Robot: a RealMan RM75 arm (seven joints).
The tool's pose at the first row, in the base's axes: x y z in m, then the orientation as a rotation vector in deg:
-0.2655, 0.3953, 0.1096, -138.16, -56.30, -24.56
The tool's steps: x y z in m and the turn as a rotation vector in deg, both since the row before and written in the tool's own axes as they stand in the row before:
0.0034, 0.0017, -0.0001, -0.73, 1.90, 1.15
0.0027, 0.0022, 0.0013, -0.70, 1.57, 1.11
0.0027, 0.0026, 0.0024, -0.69, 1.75, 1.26
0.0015, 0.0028, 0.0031, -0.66, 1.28, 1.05
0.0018, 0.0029, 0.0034, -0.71, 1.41, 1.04
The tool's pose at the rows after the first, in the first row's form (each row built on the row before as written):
-0.2619, 0.3961, 0.1107, -138.40, -54.05, -26.79
-0.2583, 0.3969, 0.1102, -138.70, -51.98, -28.62
-0.2542, 0.3979, 0.1088, -138.92, -49.63, -30.59
-0.2507, 0.3985, 0.1062, -139.23, -47.73, -32.06
-0.2468, 0.3993, 0.1035, -139.49, -45.77, -33.71

